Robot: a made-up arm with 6 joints. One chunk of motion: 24 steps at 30 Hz.
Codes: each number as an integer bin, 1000 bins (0 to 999) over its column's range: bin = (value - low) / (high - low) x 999, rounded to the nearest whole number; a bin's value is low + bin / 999 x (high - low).
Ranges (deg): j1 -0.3..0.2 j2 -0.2..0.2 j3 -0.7..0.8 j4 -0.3..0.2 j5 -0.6..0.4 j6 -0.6..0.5
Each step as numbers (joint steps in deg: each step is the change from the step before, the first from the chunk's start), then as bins.
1 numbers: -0.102 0.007 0.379 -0.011 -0.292 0.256
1 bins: 396 517 719 577 308 777
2 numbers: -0.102 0.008 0.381 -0.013 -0.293 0.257
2 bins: 396 519 720 573 307 778
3 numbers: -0.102 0.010 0.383 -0.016 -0.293 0.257
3 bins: 396 524 721 567 307 778
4 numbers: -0.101 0.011 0.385 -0.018 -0.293 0.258
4 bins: 398 527 723 563 307 779
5 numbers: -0.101 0.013 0.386 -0.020 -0.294 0.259
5 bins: 398 532 723 559 306 780
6 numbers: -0.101 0.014 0.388 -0.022 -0.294 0.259
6 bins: 398 534 725 555 306 780
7 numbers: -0.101 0.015 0.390 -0.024 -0.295 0.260
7 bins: 398 537 726 551 305 781
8 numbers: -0.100 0.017 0.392 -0.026 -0.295 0.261
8 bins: 400 542 727 547 305 782
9 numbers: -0.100 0.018 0.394 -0.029 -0.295 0.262
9 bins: 400 544 729 541 305 783
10 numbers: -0.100 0.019 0.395 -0.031 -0.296 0.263
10 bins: 400 547 729 537 304 784
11 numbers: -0.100 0.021 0.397 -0.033 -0.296 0.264
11 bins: 400 552 731 533 304 785
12 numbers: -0.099 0.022 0.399 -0.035 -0.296 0.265
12 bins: 402 554 732 529 304 786
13 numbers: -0.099 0.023 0.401 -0.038 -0.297 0.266
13 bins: 402 557 733 523 303 786
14 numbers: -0.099 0.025 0.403 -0.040 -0.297 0.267
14 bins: 402 562 735 519 303 787
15 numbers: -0.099 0.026 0.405 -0.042 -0.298 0.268
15 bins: 402 564 736 515 302 788
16 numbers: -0.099 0.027 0.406 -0.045 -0.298 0.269
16 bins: 402 567 737 509 302 789
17 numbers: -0.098 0.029 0.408 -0.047 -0.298 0.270
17 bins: 404 572 738 505 302 790
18 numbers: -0.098 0.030 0.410 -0.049 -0.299 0.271
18 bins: 404 574 739 501 301 791
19 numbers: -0.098 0.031 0.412 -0.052 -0.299 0.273
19 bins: 404 577 741 496 301 793
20 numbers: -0.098 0.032 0.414 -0.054 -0.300 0.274
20 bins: 404 579 742 492 300 794
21 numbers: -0.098 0.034 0.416 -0.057 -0.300 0.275
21 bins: 404 584 743 486 300 795
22 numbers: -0.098 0.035 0.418 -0.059 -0.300 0.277
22 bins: 404 587 745 482 300 796
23 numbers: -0.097 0.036 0.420 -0.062 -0.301 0.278
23 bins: 406 589 746 476 299 797
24 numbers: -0.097 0.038 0.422 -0.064 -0.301 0.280
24 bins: 406 594 747 472 299 799
